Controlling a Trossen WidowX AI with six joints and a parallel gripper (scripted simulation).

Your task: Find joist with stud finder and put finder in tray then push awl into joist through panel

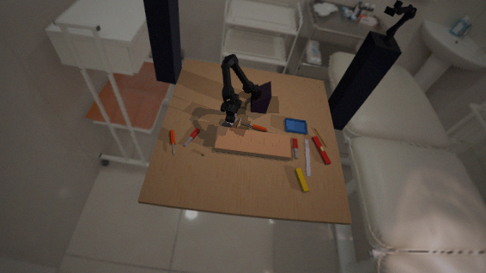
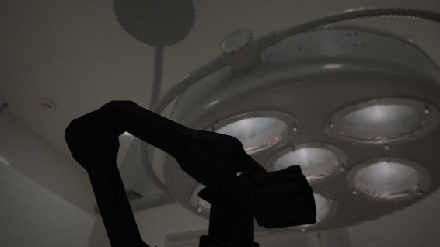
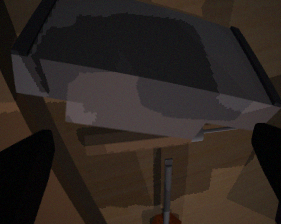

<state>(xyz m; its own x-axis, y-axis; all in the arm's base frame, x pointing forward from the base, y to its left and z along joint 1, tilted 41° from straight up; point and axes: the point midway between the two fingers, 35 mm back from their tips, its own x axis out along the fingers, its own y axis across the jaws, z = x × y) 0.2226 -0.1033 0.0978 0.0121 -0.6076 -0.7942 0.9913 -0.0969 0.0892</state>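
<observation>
Right now my gripper tip is 10 mm past the stud finder, 10 mm to the right of it and 50 mm above it. The rest, counted from my gripper tip: brown-handled awl (30 mm behind, 50 mm to the left, 70 mm below); green light (20 mm behind, 20 mm to the left, 60 mm below); blue tray (100 mm behind, 480 mm to the left, 60 mm below).
</observation>
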